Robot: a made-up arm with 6 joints.
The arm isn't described. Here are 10 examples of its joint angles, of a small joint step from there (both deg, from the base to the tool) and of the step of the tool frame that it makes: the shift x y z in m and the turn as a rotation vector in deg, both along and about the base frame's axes.
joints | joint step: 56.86 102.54 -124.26 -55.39 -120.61 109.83 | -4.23 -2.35 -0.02 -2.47 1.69 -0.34
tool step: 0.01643 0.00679 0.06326 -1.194 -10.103 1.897
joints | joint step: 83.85 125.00 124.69 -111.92 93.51 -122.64 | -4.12 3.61 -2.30 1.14 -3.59 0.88
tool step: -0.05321 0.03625 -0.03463 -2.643 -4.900 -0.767
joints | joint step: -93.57 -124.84 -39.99 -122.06 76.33 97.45 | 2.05 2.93 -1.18 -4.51 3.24 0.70
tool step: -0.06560 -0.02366 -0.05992 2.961 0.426 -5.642
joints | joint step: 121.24 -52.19 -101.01 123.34 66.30 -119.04 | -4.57 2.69 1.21 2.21 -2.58 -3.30
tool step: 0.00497 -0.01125 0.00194 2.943 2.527 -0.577
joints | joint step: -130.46 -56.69 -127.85 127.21 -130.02 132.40 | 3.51 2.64 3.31 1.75 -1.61 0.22
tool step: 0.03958 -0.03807 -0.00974 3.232 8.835 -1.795
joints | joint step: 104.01 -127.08 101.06 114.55 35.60 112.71 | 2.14 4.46 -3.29 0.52 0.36 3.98
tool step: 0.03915 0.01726 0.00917 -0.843 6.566 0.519
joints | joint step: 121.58 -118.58 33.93 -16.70 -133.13 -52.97 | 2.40 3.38 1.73 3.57 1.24 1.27
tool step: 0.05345 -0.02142 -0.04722 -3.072 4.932 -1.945
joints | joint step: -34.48 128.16 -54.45 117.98 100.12 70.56 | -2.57 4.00 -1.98 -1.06 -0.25 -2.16
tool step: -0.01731 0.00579 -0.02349 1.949 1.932 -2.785
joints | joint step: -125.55 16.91 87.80 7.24 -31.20 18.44 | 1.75 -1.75 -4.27 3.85 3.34 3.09
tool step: -0.05447 0.04706 0.01877 -2.989 -0.691 1.459
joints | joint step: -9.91 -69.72 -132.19 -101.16 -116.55 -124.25 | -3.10 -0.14 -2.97 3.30 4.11 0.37
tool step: 0.07597 0.00299 -0.03651 1.246 -3.578 2.717
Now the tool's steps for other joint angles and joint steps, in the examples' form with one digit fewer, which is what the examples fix.
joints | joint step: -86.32 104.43 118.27 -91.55 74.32 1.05 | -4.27 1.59 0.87 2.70 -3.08 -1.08
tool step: -0.0037 0.0011 -0.0086 -0.07 -7.25 3.87
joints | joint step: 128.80 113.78 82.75 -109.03 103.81 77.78 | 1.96 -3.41 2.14 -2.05 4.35 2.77
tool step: 0.0253 0.0159 -0.0016 3.13 5.15 -2.60
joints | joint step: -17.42 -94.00 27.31 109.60 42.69 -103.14 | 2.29 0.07 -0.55 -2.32 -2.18 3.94
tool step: 0.0062 0.0005 0.0449 0.29 1.04 -3.17
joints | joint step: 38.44 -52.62 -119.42 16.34 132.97 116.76 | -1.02 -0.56 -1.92 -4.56 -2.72 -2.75
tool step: -0.0371 0.0026 -0.0140 0.02 -2.52 -2.09
